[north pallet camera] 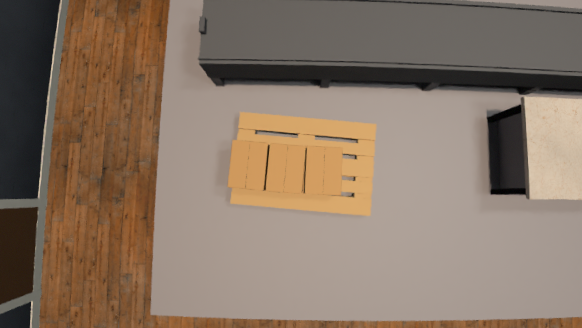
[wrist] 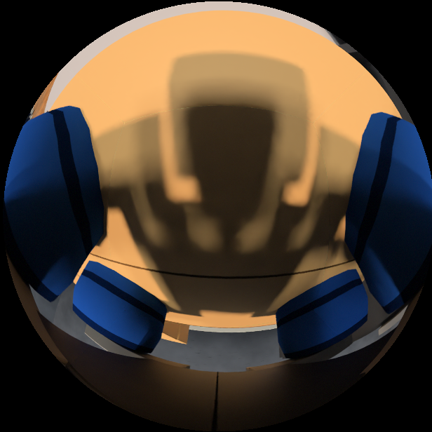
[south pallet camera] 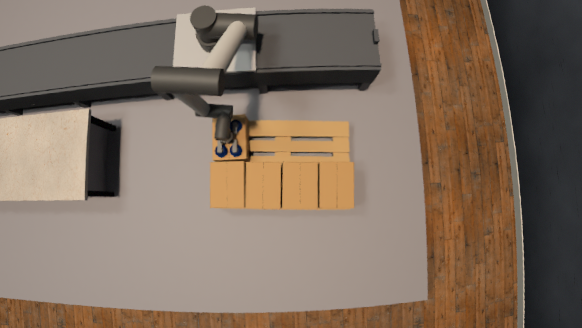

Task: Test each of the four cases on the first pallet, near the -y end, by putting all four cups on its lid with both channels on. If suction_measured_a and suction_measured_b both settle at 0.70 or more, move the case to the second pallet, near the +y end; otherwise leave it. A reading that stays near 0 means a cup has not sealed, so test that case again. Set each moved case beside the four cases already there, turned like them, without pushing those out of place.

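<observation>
My gripper (south pallet camera: 228, 138) (wrist: 220, 240), the vacuum head with four blue cups, is shut on a cardboard case (south pallet camera: 243, 137) (wrist: 130, 85); its cups press on the lid. That case is at the upper left of the second pallet (south pallet camera: 300, 128), turned like the row of four cases (south pallet camera: 227, 185) (south pallet camera: 263, 185) (south pallet camera: 300, 185) (south pallet camera: 336, 185) and close above the row's leftmost case in the south view. Its underside is hidden, so contact with the slats cannot be told. In the north view, three cases (north pallet camera: 247, 165) (north pallet camera: 286, 168) (north pallet camera: 324, 171) stand side by side on the first pallet (north pallet camera: 320, 123).
The dark floor rail (north pallet camera: 375, 35) (south pallet camera: 315, 40) runs behind both pallets. The pale carriage (south pallet camera: 187, 45) with the arm stands on it near the second pallet. A stone-topped table (north pallet camera: 555, 150) (south pallet camera: 45, 155) stands between the pallets. Bare slats show right of the held case.
</observation>
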